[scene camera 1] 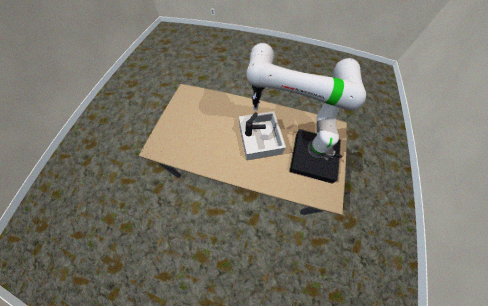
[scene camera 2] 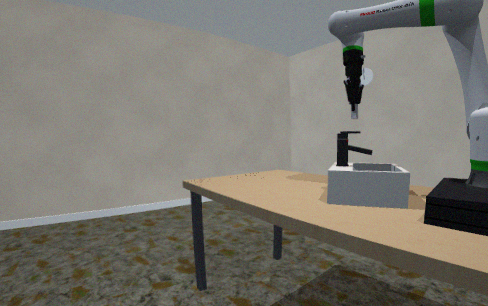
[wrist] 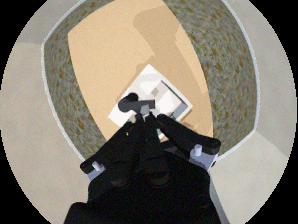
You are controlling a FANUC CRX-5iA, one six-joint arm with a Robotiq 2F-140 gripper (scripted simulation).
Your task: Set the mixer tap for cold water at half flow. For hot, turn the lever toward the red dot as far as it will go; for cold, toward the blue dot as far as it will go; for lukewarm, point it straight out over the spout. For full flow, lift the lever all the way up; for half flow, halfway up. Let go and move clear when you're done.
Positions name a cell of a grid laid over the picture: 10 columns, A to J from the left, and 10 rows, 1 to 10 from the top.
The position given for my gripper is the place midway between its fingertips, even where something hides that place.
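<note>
There is a sink basin (wrist: F5) that I can see. As for my own gripper (scene camera 2: H4), (wrist: E5), it is visible to me too, and the wrist view shares it with scene camera 2.
</note>
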